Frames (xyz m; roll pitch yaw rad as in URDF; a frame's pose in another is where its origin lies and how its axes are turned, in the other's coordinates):
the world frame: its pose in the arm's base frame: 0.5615 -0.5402 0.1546 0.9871 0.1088 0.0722
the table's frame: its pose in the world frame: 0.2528 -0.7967 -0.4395 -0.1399 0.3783 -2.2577
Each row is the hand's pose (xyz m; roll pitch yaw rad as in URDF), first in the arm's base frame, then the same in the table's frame.
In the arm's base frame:
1: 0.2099 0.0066 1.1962 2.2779 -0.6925 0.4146
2: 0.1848 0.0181 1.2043 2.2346 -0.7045 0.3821
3: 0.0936 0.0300 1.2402 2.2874 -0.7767 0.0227
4: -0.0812 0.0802 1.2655 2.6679 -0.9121 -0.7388
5: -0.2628 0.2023 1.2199 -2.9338 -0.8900 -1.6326
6: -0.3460 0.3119 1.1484 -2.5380 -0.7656 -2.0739
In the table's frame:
1: -1.1914 -1.7510 -0.1648 1.1619 0.1925 3.0772
2: -1.1822 -1.7768 -0.1736 1.0977 0.1649 3.0774
3: -1.1496 -1.8700 -0.1748 0.9061 -0.1089 3.0641
4: -1.0587 -2.0249 -0.2130 0.6315 -0.5876 -3.0141
5: -0.9211 -2.1508 -0.3362 0.1618 -0.8916 -2.3909
6: -0.8282 -2.1846 -0.4557 -0.1717 -0.8844 -1.8782

